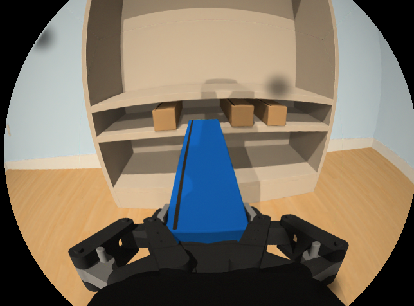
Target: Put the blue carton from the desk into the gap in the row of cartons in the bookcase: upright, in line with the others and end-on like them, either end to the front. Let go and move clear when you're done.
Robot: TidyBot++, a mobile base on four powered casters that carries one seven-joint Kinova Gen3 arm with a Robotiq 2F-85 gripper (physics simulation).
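Observation:
The blue carton [207,175] is long, with a dark stripe along its left side, and points away from me toward the bookcase [210,134]. My gripper [206,213] is shut on the blue carton near its close end. Three brown cartons stand end-on on the bookcase's middle shelf: one [165,116] at the left, one [240,112] right of centre and one [273,113] further right. A gap wider than the space between the right two lies between the left and centre-right cartons. The blue carton's far end shows in front of this gap, over the shelf's front edge; its distance from the shelf is hard to tell.
The bookcase has a shelf board [210,94] above the cartons and a lower compartment [270,152] below. Its side panels [86,60] [334,60] rise at both sides. Pale blue walls [55,100] and a wooden floor [55,200] show around it. A shadow falls on the bookcase.

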